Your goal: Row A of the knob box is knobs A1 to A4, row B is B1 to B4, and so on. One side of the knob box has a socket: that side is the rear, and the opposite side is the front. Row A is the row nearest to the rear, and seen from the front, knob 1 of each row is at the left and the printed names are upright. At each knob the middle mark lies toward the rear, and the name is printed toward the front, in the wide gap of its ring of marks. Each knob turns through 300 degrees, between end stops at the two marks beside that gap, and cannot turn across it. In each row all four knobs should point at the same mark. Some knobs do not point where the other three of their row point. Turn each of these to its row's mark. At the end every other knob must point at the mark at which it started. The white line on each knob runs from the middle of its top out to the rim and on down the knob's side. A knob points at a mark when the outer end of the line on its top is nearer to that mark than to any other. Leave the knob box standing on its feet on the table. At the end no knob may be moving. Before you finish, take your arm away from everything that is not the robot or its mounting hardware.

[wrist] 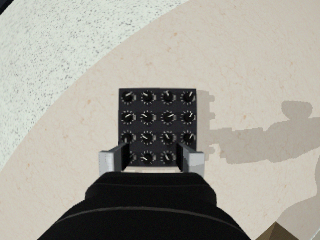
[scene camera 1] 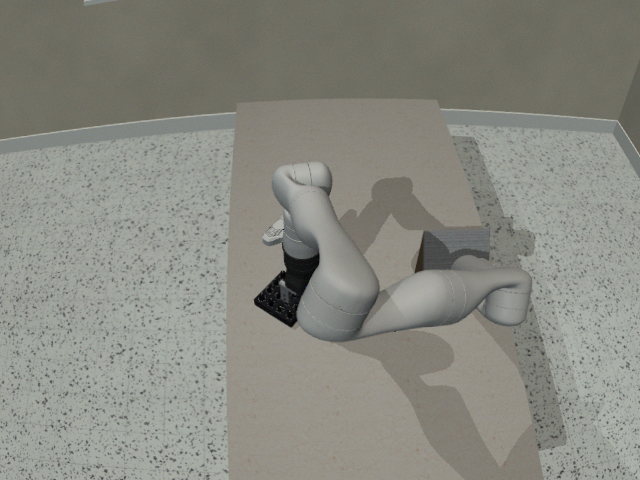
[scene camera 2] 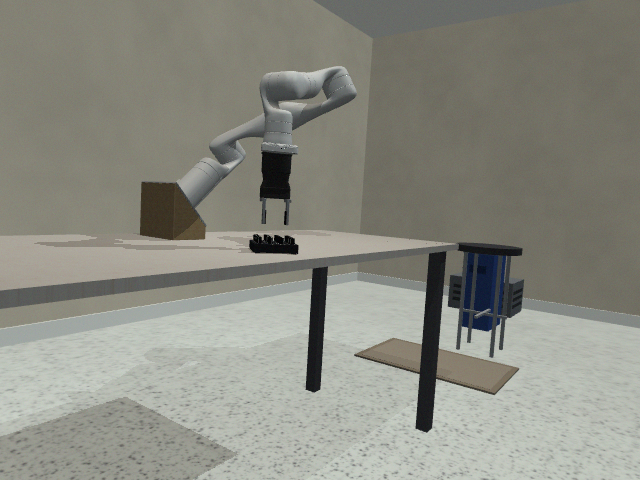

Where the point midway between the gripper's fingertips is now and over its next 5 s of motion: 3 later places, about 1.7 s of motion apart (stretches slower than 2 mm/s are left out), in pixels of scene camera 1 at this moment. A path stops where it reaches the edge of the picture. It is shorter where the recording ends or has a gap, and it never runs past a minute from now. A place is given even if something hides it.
The gripper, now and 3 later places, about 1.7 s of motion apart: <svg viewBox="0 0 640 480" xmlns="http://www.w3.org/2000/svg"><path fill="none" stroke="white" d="M293 292L311 302L313 297L320 294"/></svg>
